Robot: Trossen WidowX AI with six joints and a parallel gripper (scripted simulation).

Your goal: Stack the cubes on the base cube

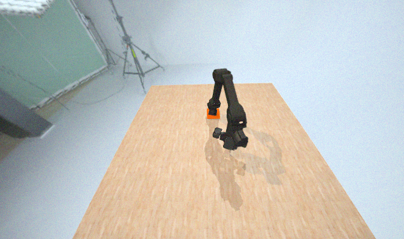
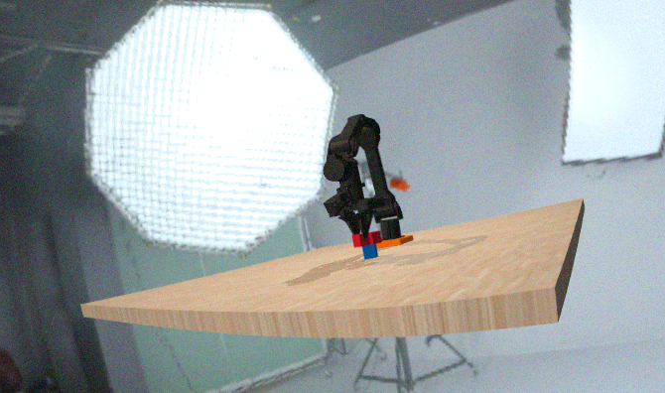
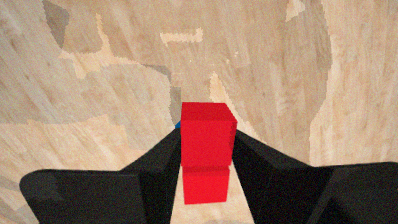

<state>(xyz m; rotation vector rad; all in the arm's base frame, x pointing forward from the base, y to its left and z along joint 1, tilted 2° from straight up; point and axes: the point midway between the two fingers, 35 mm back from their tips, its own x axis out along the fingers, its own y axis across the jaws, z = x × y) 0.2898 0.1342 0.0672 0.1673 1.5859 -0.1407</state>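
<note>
Right now the blue cube is 4 cm below my gripper tip and 2 cm behind it.
</note>
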